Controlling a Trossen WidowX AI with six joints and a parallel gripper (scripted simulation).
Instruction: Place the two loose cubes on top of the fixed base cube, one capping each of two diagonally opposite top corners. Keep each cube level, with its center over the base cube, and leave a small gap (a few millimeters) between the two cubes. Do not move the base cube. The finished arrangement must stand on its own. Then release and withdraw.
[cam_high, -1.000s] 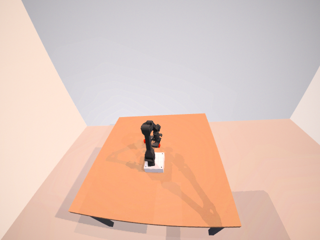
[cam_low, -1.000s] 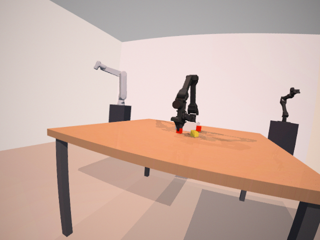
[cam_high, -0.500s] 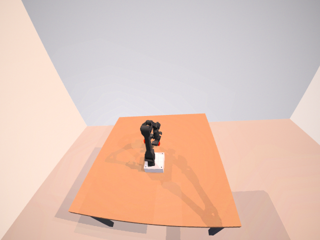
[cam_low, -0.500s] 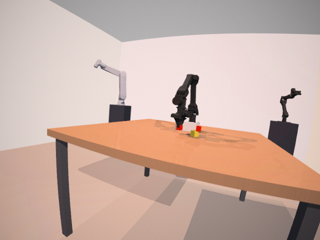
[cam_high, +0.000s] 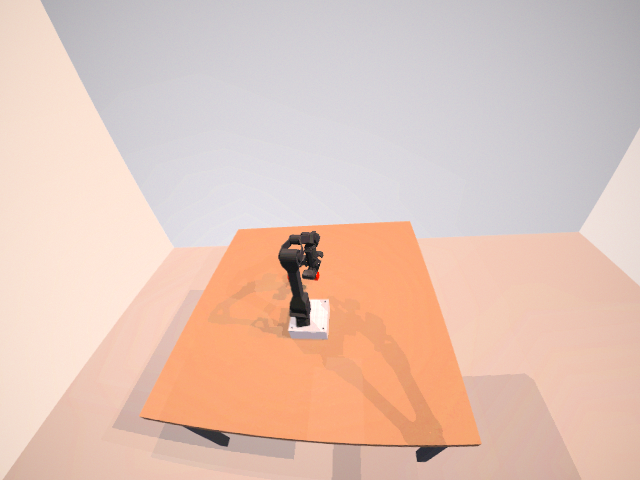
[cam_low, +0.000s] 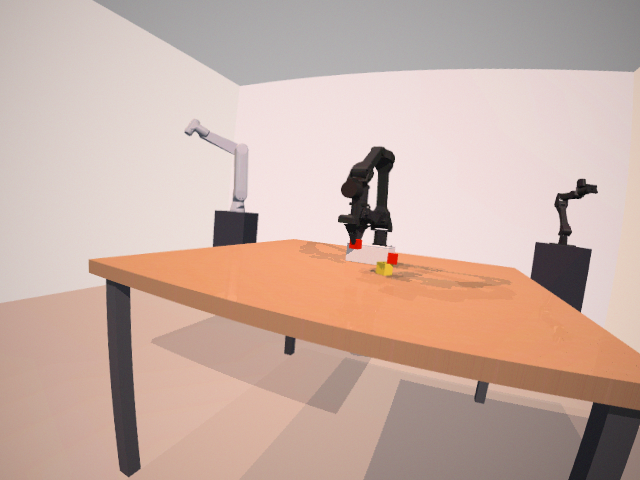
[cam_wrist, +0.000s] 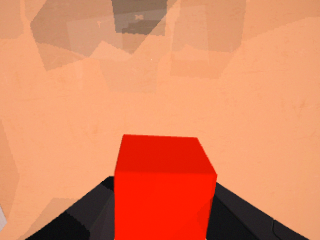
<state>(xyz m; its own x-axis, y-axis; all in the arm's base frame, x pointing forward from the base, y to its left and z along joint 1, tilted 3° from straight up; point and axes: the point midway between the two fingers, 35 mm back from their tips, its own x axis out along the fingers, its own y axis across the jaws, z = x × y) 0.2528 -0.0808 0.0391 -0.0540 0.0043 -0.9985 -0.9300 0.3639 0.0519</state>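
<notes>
My gripper tip is 13 cm to the right of the red cube, 5 cm short of it and 3 cm above it. Also, from my gripper tip: yellow cube: 11 cm to the left, 7 cm below, 5 cm ahead.
</notes>
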